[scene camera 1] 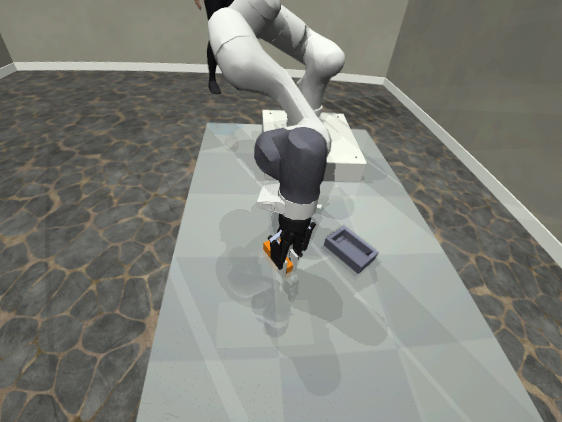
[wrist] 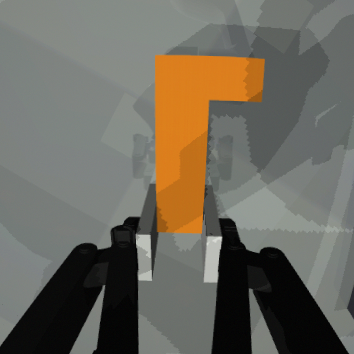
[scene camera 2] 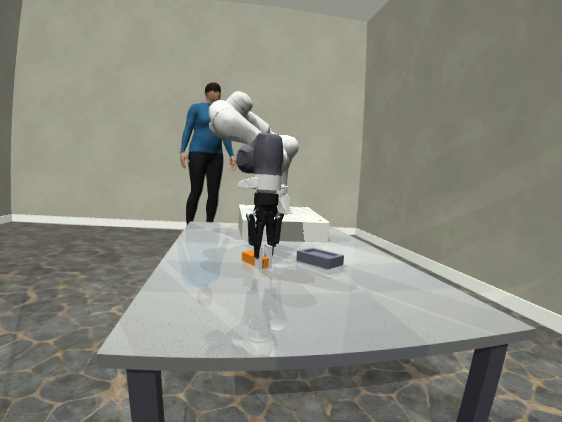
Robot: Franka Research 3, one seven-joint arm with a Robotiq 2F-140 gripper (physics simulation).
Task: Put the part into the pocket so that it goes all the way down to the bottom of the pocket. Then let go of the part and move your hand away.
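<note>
The part is an orange L-shaped block (scene camera 1: pixel 268 248) (scene camera 2: pixel 248 257) (wrist: pixel 180 140) lying flat on the glass table (scene camera 1: pixel 253 363) (scene camera 2: pixel 317 313). My gripper (scene camera 1: pixel 284 260) (scene camera 2: pixel 262 254) (wrist: pixel 179 202) stands straight down over it, its two finger pads pressed against both sides of the block's long leg, low at the table. It is shut on the part. The pocket is a dark grey rectangular tray (scene camera 1: pixel 350 249) (scene camera 2: pixel 319 258) with a sunken opening, lying on the table a short way to the right of the gripper. The pocket does not show in the wrist view.
The white robot base block (scene camera 1: pixel 347 154) (scene camera 2: pixel 304 224) stands at the far end of the table. A person in a blue top (scene camera 2: pixel 204 150) stands behind the table. A wall runs along the right side.
</note>
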